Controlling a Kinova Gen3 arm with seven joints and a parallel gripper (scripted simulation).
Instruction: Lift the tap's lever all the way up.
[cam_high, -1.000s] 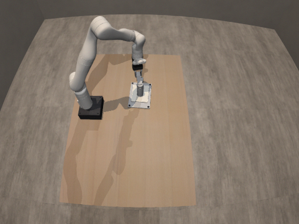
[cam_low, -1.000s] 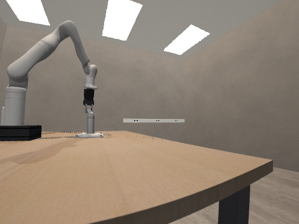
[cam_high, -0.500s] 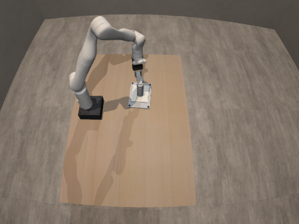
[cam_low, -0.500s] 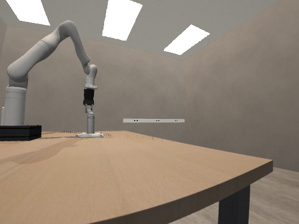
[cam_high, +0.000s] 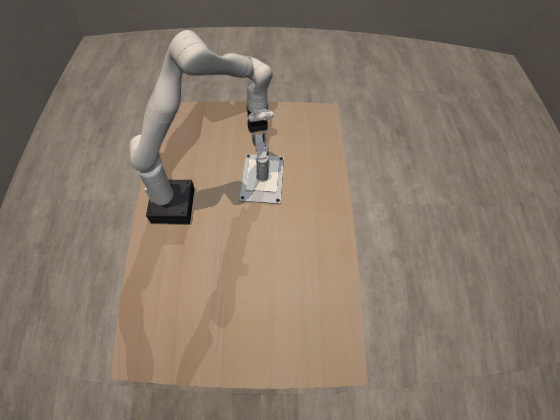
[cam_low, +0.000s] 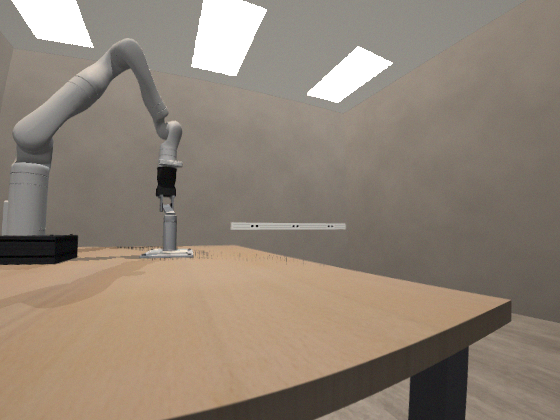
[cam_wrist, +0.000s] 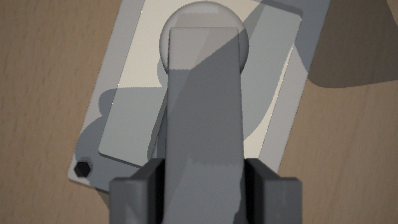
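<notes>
Now: hand 30 mm to the left of the tap lever and 10 mm above it. Round my hand: tap (60 mm below, 40 mm to the right, 10 mm ahead).
</notes>
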